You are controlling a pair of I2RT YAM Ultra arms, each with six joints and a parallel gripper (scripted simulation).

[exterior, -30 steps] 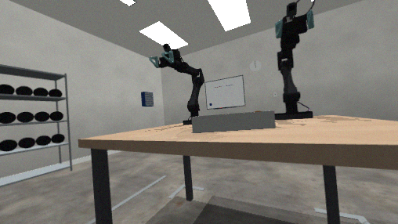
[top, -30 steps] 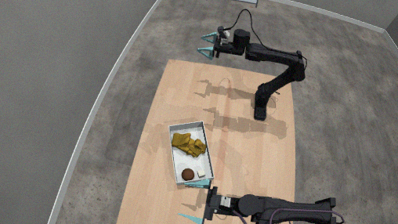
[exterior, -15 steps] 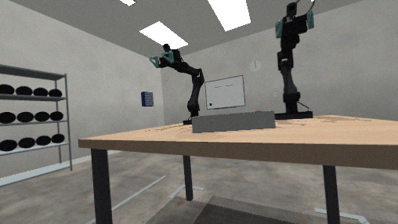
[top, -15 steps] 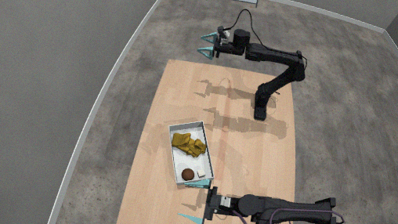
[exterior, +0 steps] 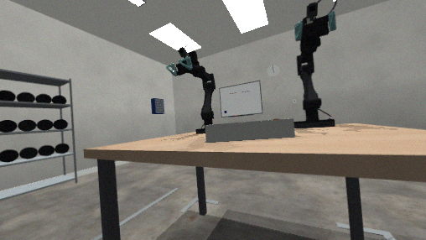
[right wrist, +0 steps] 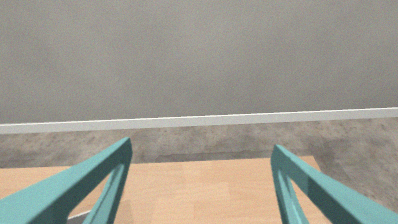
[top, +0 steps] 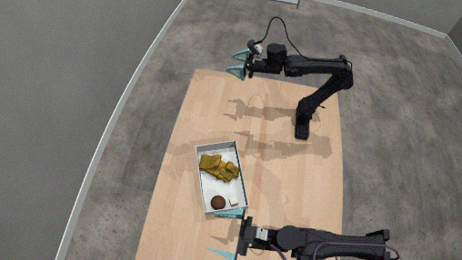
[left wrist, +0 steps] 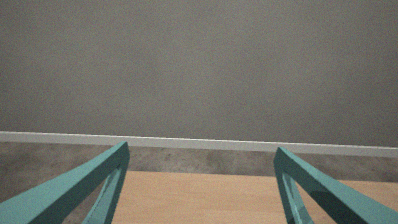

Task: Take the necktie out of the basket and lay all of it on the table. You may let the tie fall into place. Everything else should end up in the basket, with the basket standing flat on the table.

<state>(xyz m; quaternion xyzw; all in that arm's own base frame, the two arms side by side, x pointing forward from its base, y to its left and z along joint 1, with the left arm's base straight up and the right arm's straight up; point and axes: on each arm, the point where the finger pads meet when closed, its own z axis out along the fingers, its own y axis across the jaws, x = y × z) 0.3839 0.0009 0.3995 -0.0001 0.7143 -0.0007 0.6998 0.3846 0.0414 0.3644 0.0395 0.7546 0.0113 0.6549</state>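
Note:
My right hand is 370 mm above the grey-white basket, 350 mm to the right of it and 10 mm short of it. The rest, counted from my right hand: brown ball: 470 mm to the left, 350 mm below, 10 mm ahead; small white block: 450 mm to the left, 370 mm below, 50 mm behind.

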